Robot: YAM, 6 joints.
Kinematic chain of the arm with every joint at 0, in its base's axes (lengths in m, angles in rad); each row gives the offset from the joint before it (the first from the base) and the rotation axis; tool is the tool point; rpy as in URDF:
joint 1: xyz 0 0 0.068 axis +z
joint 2: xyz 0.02 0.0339 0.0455 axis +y
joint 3: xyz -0.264 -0.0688 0 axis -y
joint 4: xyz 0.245 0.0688 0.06 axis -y
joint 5: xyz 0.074 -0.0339 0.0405 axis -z
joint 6: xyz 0.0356 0 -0.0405 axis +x
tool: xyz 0 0 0 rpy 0 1.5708 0
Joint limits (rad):
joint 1: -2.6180..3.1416
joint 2: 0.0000..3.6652
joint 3: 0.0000..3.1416
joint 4: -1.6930..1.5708
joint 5: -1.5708..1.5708
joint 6: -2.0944..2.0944
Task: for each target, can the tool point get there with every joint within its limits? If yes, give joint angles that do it. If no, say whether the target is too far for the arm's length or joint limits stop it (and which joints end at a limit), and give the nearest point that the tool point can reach.
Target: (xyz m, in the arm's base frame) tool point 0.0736 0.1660 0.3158
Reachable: yes | joints 1.0626 0.8737 0.8799 -0.6293 -0.4818 -1.4257
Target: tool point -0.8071 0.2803 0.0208
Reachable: no: too far | nearest point -0.6065 0.2106 0.0444 | short by 0.214 m
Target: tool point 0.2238 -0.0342 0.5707
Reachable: yes | joints -0.0245 1.4655 2.2139 -0.9182 0.9402 -0.1099
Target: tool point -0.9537 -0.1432 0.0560
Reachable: no: too far | nearest point -0.6419 -0.0136 0.0752 | short by 0.338 m
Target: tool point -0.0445 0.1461 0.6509
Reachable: yes | joints -1.4729 0.8235 2.0678 0.4565 1.0006 -0.3338
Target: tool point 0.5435 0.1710 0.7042
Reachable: no: too far | nearest point 0.4258 0.1340 0.5716 | short by 0.181 m
